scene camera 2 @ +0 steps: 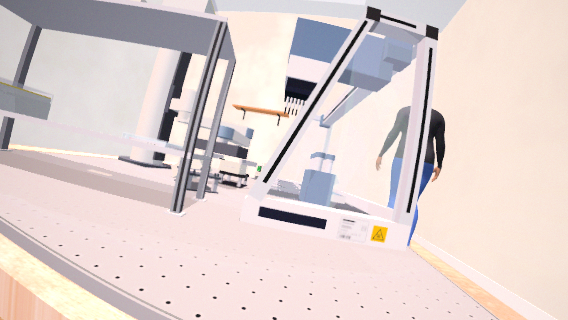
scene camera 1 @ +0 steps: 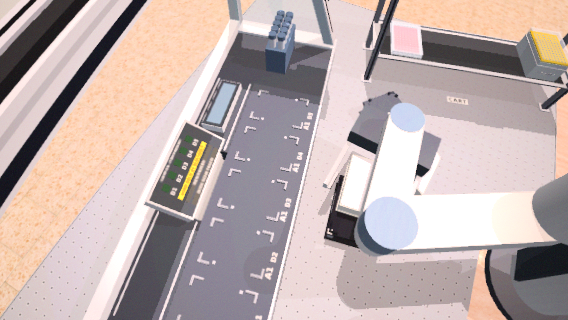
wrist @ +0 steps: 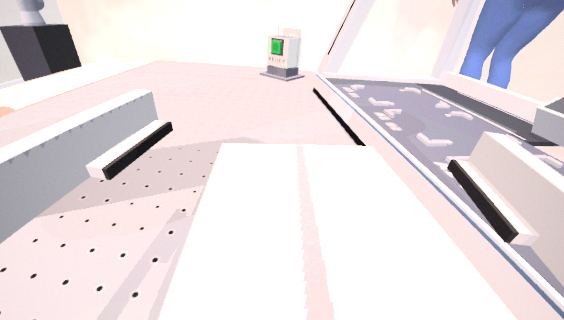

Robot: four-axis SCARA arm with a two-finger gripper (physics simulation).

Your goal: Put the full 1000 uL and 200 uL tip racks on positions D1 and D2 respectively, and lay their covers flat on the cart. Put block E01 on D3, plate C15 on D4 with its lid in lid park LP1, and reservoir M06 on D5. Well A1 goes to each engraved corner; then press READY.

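Note:
My gripper [scene camera 1: 372, 188] [wrist: 306, 127] is open, with one finger on each side above a white box [scene camera 1: 354, 184] [wrist: 270, 235]. Nothing is held. In scene camera 1 the box is on a black base [scene camera 1: 340, 231], partly hidden by the arm. The deck [scene camera 1: 252, 200] [wrist: 415, 117] shows corner marks D2 to D5 with nothing on them; D1 is mostly cut off. On the cart [scene camera 1: 475, 68] [scene camera 2: 203, 120] are a pink-topped plate or rack [scene camera 1: 406, 38] and a yellow-topped rack in a grey box [scene camera 1: 549, 50]. The green READY button [wrist: 276, 47] shows in the wrist view. Labels E01, C15 and M06 are not readable.
A blue block with capped tubes [scene camera 1: 280, 55] [scene camera 2: 318, 186] stands at the deck's far end. A status panel [scene camera 1: 185, 172] and a blue-windowed unit [scene camera 1: 222, 104] line its side. Slanted frame posts [scene camera 2: 320, 100] rise over the deck. The READY box [wrist: 291, 52] stands beyond the gripper.

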